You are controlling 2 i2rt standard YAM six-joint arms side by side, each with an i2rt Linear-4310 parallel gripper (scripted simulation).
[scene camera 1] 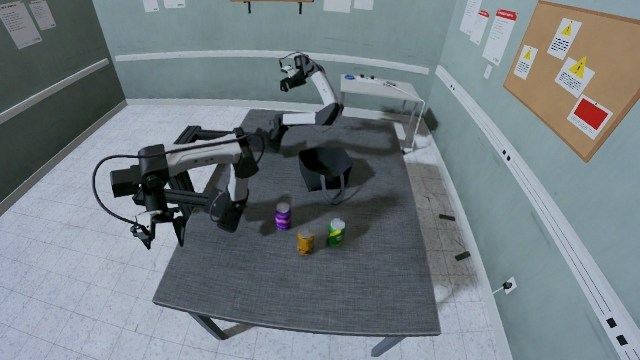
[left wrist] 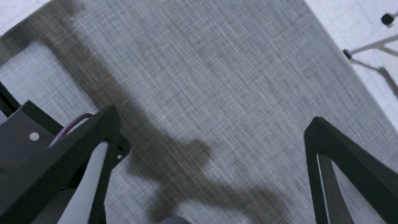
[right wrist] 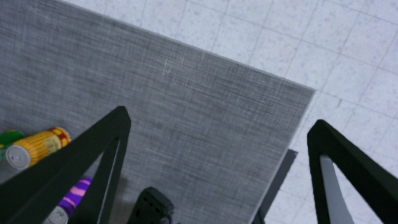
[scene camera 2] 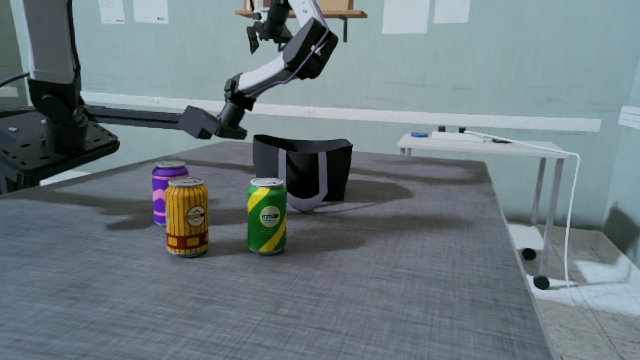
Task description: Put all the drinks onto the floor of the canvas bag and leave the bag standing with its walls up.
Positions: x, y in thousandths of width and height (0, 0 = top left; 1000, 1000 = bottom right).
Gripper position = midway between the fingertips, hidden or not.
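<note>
Left gripper (scene camera 2: 415, 146), (left wrist: 536, 529). Right gripper (right wrist: 549, 533). Black canvas bag (scene camera 2: 488, 474), (scene camera 1: 496, 440). Orange can (scene camera 2: 291, 554), (right wrist: 72, 676); out of frame in the left wrist view. Purple can (scene camera 2: 257, 476); left wrist view, out of frame too.
</note>
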